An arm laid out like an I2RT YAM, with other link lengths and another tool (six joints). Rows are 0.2 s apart.
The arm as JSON. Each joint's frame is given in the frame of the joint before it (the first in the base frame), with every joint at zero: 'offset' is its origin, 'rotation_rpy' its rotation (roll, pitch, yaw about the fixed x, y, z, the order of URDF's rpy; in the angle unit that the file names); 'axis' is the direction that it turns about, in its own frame. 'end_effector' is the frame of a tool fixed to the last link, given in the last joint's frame.
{
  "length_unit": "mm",
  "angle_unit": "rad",
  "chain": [
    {
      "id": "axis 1",
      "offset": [
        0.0,
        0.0,
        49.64
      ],
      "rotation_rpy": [
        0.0,
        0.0,
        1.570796
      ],
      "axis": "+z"
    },
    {
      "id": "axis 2",
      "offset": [
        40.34,
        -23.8,
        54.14
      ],
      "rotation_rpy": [
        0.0,
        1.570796,
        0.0
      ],
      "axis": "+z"
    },
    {
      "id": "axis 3",
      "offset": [
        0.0,
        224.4,
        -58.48
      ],
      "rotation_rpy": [
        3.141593,
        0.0,
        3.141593
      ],
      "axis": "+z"
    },
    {
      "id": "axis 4",
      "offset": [
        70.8,
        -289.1,
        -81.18
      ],
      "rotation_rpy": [
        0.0,
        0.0,
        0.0
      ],
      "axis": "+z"
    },
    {
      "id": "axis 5",
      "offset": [
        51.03,
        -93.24,
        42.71
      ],
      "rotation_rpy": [
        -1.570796,
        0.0,
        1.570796
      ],
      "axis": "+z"
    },
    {
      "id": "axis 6",
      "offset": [
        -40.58,
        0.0,
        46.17
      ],
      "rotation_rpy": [
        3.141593,
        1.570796,
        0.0
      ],
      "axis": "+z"
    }
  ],
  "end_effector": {
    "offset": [
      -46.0,
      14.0,
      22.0
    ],
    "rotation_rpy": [
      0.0,
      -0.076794,
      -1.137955
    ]
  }
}
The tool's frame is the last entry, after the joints.
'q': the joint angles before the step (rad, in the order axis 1, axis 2, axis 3, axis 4, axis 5, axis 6). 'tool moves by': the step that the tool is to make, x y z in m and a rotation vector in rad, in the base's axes. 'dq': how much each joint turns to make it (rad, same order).
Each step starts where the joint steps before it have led.
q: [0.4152 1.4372 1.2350 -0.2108 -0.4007 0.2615]
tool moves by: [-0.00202 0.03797 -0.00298 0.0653 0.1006 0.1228]
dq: [0.0626 0.1088 0.0981 -0.0191 -0.0973 0.0755]
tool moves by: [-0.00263 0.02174 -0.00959 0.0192 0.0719 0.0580]
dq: [0.0378 0.0690 0.0457 -0.0098 -0.0408 0.0424]
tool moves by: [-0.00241 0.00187 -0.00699 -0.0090 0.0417 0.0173]
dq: [0.0038 0.0167 0.0061 -0.0271 -0.0180 0.0057]
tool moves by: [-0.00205 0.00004 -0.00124 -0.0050 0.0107 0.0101]
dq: [0.0019 0.0001 0.0005 -0.0142 -0.0076 -0.0038]
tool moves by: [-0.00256 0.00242 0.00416 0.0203 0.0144 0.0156]
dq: [0.0034 -0.0023 0.0064 -0.0011 -0.0229 0.0183]
